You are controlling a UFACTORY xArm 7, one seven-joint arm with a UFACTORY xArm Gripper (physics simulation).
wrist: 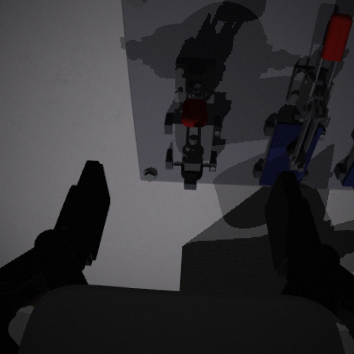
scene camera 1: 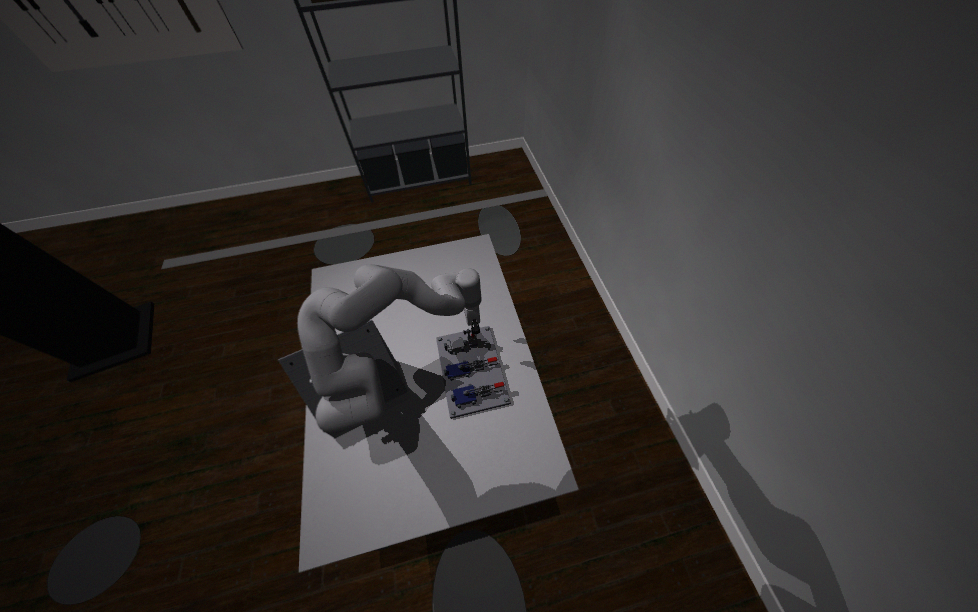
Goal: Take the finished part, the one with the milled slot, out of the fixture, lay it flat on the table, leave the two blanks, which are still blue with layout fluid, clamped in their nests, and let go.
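Places are measured from the arm's base along level axes (x ahead, y right, z down), in millimetres.
Pixels of known places: gripper, fingertip midpoint: point(wrist: 188, 184) point(scene camera 1: 473, 322).
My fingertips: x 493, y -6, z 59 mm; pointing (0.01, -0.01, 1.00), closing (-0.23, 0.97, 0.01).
Observation:
Behind a point stands the place of what it marks.
The fixture plate point(scene camera 1: 499, 374) {x 516, y 169, z 213 mm} point(wrist: 150, 140) {x 410, y -70, z 213 mm} lies on the table. A grey part point(wrist: 181, 142) {x 421, y -31, z 187 mm} sits in the nest at one end, partly hidden under its toggle clamp. That clamp's red handle point(wrist: 194, 113) {x 493, y -4, z 123 mm} points up toward the camera; whether the clamp touches the part I cannot tell, and the slot is too dark to make out. The middle blue blank point(scene camera 1: 455, 369) {x 365, y 79, z 198 mm} point(wrist: 278, 157) {x 377, y 70, z 197 mm} is under a clamp with its handle laid back. The other blue blank point(scene camera 1: 463, 395) {x 352, y 193, z 192 mm} point(wrist: 350, 174) {x 342, y 160, z 192 mm} sits beyond it. My gripper point(scene camera 1: 473, 333) {x 493, y -6, z 59 mm} point(wrist: 188, 184) {x 493, y -6, z 59 mm} is open and empty, above the grey part's nest.
The laid-back red handles point(scene camera 1: 491, 359) {x 509, y 112, z 177 mm} point(wrist: 337, 37) {x 514, y 111, z 177 mm} stick out from the blanks' clamps. The white table point(scene camera 1: 504, 454) {x 401, y 441, z 228 mm} surrounds the plate. The arm's dark base plate point(scene camera 1: 295, 371) {x -122, y -32, z -51 mm} lies across the table's edge. A shelf unit point(scene camera 1: 464, 108) stands by the wall.

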